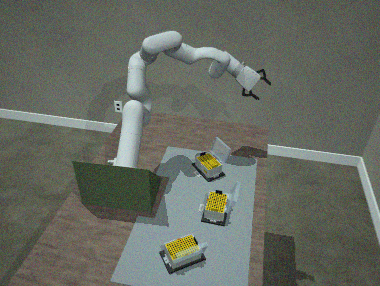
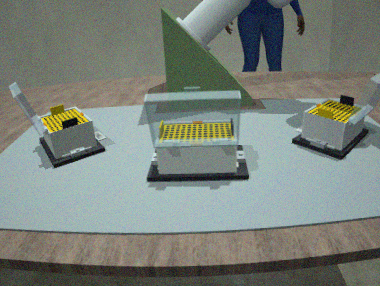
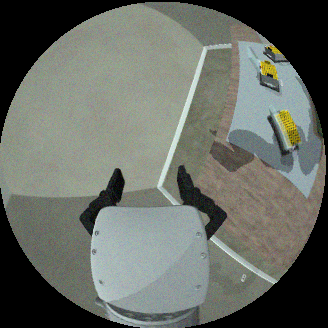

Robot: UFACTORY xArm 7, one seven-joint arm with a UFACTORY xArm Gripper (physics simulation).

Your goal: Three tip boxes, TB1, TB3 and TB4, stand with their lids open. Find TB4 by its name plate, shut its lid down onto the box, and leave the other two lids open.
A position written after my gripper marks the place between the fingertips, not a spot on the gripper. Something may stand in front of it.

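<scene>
There's a clear lid (image 2: 191,119) here, and I can see my gripper (image 3: 148,173) as well.
</scene>
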